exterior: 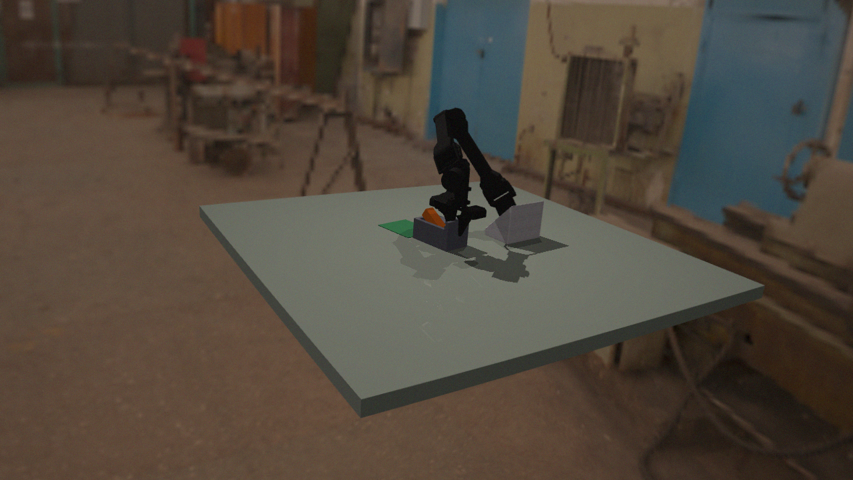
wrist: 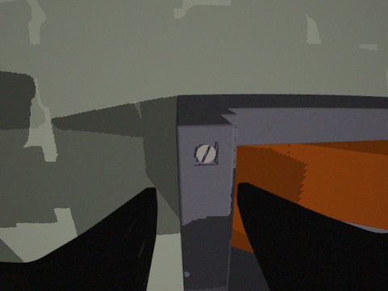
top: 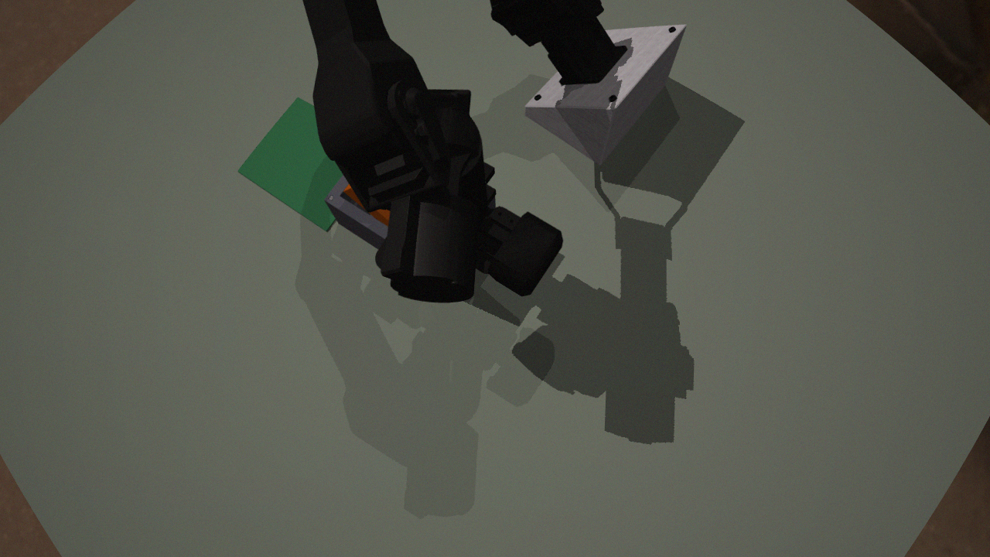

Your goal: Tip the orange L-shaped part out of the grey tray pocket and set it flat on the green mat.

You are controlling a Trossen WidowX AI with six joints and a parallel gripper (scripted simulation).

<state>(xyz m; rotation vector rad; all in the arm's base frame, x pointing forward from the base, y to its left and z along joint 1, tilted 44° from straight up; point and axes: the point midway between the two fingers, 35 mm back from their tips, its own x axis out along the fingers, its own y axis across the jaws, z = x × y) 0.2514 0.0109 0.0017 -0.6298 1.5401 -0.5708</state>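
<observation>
The orange L-shaped part is 6 cm to the right of my gripper tip and 1 cm above it. From my gripper tip the other things lie so: green mat (1 cm ahead, 22 cm to the right, 6 cm below).
</observation>
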